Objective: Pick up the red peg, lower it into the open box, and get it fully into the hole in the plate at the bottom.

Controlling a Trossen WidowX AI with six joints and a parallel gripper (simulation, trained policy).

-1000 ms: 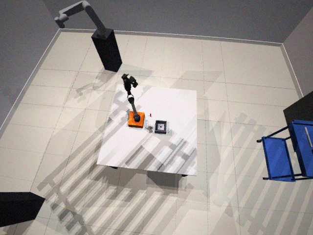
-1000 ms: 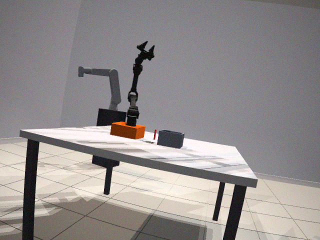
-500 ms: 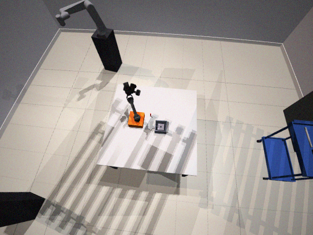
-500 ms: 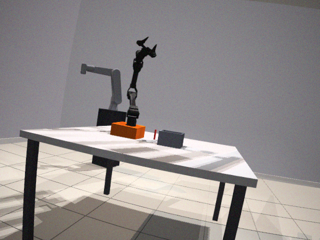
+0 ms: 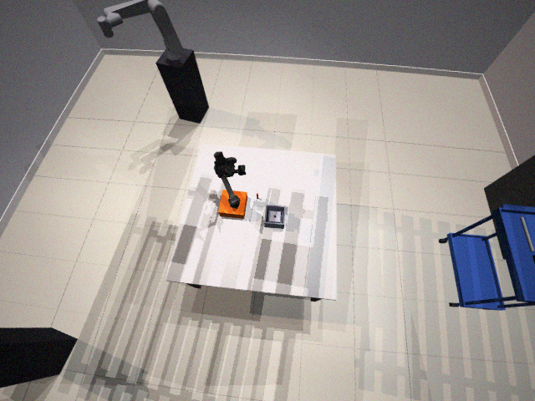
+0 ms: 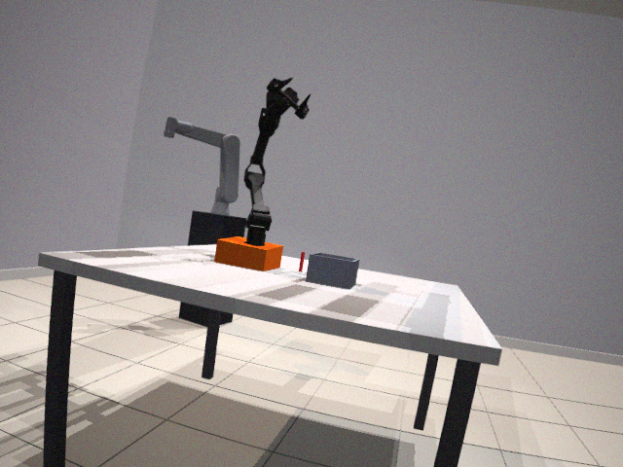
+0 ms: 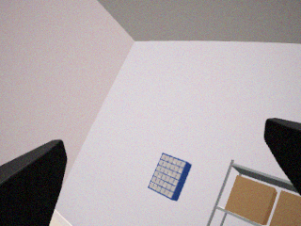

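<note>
The red peg is 2 cm ahead of my gripper tip, 20 cm to the left of it and 67 cm below it. Round my gripper tip: grey box (21 cm ahead, 6 cm to the left, 68 cm below).
</note>
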